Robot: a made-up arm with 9 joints.
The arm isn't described. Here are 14 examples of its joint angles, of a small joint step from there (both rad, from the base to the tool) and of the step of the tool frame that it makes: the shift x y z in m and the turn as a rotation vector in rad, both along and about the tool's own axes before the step.
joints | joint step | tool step
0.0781 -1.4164 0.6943 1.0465 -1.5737 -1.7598 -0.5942 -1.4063 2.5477 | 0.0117 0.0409 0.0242 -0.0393 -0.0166 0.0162 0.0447 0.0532 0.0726 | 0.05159 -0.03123 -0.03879 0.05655 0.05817 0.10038
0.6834 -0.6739 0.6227 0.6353 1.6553 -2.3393 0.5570 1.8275 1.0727 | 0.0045 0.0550 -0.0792 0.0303 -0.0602 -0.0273 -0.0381 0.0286 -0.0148 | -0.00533 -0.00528 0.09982 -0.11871 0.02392 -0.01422
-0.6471 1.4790 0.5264 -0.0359 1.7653 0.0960 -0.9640 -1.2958 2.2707 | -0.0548 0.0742 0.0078 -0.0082 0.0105 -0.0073 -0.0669 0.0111 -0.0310 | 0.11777 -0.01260 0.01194 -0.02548 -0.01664 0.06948
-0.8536 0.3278 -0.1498 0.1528 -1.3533 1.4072 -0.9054 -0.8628 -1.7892 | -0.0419 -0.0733 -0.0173 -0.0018 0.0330 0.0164 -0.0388 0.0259 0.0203 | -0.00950 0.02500 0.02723 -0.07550 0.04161 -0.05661
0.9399 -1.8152 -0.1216 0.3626 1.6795 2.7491 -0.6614 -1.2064 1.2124 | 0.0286 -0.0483 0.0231 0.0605 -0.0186 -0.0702 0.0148 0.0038 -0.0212 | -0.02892 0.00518 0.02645 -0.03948 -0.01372 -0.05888
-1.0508 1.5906 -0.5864 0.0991 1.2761 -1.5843 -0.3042 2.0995 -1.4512 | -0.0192 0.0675 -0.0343 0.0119 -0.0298 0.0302 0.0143 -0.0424 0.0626 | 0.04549 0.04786 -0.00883 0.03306 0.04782 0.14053
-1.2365 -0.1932 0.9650 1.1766 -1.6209 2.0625 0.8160 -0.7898 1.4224 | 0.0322 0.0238 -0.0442 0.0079 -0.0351 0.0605 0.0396 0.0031 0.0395 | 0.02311 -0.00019 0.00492 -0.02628 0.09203 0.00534
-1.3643 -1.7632 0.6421 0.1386 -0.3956 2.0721 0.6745 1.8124 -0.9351 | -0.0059 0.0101 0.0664 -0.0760 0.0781 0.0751 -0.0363 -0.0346 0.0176 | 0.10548 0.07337 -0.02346 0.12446 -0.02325 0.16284
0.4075 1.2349 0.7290 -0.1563 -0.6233 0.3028 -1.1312 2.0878 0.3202 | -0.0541 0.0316 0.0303 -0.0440 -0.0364 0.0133 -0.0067 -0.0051 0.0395 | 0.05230 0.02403 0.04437 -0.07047 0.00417 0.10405
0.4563 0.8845 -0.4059 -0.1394 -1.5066 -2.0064 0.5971 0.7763 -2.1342 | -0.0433 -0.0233 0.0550 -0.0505 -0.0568 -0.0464 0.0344 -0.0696 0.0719 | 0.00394 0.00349 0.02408 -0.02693 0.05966 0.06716
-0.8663 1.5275 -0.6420 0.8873 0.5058 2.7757 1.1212 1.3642 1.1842 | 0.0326 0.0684 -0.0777 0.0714 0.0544 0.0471 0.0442 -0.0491 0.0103 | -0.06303 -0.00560 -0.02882 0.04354 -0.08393 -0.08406
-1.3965 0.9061 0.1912 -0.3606 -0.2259 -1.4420 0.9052 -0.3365 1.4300 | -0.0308 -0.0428 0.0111 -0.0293 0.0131 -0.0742 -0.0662 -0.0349 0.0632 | 0.02969 0.02579 0.04323 -0.08418 -0.09236 0.12136
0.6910 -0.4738 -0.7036 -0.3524 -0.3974 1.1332 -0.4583 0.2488 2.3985 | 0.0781 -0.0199 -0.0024 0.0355 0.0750 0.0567 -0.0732 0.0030 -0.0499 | 0.03362 -0.03303 0.03655 -0.07432 -0.09974 0.12473
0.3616 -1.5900 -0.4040 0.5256 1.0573 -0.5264 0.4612 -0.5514 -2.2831 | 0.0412 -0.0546 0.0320 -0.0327 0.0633 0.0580 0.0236 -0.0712 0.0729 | -0.01098 -0.00108 0.03692 0.07294 0.08638 0.09722
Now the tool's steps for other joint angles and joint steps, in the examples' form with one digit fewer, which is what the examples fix.
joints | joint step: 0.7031 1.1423 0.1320 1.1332 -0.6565 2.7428 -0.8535 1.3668 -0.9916 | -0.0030 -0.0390 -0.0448 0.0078 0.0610 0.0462 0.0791 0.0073 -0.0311
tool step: 0.0293 -0.0218 0.0196 -0.0507 0.0148 0.0717
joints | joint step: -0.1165 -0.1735 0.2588 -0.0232 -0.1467 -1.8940 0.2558 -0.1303 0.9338 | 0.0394 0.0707 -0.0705 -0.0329 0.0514 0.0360 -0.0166 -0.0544 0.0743
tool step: 0.0421 0.0230 0.0308 -0.0671 0.0582 0.0985
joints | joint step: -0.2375 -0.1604 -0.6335 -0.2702 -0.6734 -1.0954 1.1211 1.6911 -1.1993 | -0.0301 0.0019 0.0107 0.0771 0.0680 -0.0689 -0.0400 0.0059 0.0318
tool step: -0.0352 -0.0559 0.0439 -0.0964 0.1199 0.0387
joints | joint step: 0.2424 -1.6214 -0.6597 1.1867 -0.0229 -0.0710 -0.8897 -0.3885 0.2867 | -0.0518 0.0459 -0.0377 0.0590 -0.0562 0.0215 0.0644 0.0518 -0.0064
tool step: -0.0518 -0.0223 0.0367 0.0579 -0.0291 -0.0360
